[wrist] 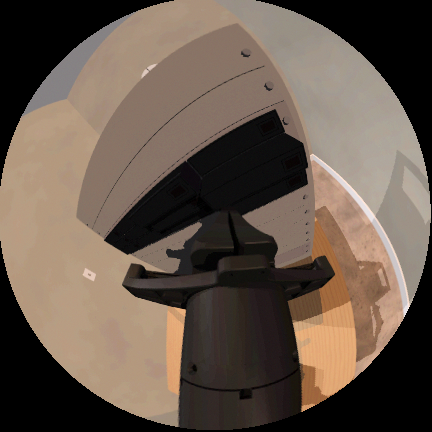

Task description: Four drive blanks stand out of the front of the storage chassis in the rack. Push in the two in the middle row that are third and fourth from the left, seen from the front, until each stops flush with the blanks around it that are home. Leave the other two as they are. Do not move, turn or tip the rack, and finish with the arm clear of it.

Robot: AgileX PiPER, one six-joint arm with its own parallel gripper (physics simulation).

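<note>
The rack point(165, 107) shows as a broad grey-beige front, tilted in the wrist view. The dark storage chassis point(240, 167) runs across it from lower left to upper right. Its blanks are nearly black, so rows and gaps are hard to tell. One long blank point(292, 162) at the right stands out from its neighbours. Another blank point(177, 191) with a framed end mark is left of centre, beside a dark step. My gripper point(226, 213) is shut and empty, its tips at the lower edge of the dark chassis near the middle. The tips hide part of that edge; contact cannot be told.
Small round screws point(269, 86) line the rack's right side. A wooden surface point(332, 320) lies below and right, with a brown speckled surface point(345, 200) and its pale rim point(367, 212) beyond. A small white plate point(89, 274) is at the left. The gripper's shadow falls on the rack's lower front.
</note>
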